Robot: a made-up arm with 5 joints.
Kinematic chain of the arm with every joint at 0, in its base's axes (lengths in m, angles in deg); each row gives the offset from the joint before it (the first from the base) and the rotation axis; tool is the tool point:
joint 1: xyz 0 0 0.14 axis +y
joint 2: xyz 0.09 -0.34 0 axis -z
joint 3: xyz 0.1 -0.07 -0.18 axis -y
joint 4: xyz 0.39 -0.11 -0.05 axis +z
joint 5: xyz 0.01 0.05 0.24 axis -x
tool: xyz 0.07 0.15 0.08
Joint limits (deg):
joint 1: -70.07..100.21
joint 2: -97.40..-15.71
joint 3: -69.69..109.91
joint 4: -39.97..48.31
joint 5: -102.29..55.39
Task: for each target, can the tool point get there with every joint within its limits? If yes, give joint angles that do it. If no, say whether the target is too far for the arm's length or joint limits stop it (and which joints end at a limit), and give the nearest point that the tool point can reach.
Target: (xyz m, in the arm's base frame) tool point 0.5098 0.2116 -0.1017
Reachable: yes | joints 9.58 -67.89 -34.64 -23.22 -79.21
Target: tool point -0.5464 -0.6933 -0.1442
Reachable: no: joint limits stop it (at a limit: joint 2, joint 3, joint 4) | nearest point -0.3008 -0.5641 -0.0164 | short by 0.306 m
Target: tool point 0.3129 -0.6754 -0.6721
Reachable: no: joint limits stop it (at a limit: joint 2, joint 3, joint 4, joint 5) | nearest point 0.2967 -0.4601 -0.6301 | short by 0.220 m
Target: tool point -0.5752 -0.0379 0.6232
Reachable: no: joint limits stop it (at a limit: joint 1, joint 4) | nearest point -0.3389 -0.1000 0.5008 | short by 0.273 m
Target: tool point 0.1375 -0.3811 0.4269
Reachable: yes | joints 21.66 -44.54 93.00 -9.95 41.30
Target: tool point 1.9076 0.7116 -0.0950
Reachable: no: too far | nearest point 0.7965 0.0538 0.0419 | short by 1.298 m
